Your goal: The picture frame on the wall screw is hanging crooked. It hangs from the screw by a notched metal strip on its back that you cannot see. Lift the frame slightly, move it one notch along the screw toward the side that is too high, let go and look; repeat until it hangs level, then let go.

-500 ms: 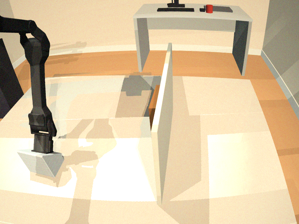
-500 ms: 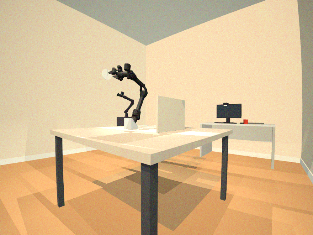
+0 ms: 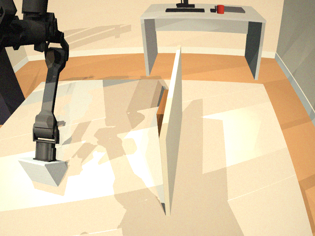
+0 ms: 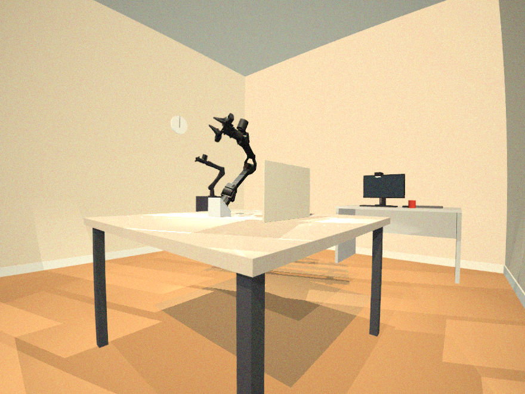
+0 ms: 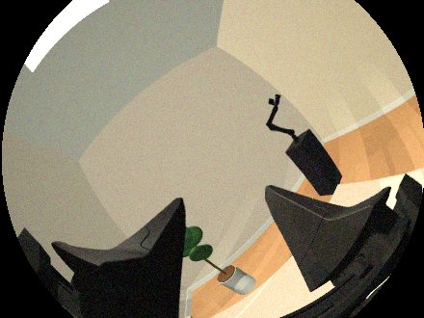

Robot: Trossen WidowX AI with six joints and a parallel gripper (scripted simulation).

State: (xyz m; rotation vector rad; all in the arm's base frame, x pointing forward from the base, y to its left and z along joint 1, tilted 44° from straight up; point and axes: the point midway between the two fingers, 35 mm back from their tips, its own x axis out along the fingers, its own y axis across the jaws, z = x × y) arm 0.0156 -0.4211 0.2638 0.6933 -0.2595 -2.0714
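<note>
Right now the picture frame is 36 cm ahead of my gripper tip, 24 cm to the left of it and 39 cm below it. From my gripper tip the other things lie so: wall panel 37 cm ahead, 24 cm to the left, 40 cm below.
</note>
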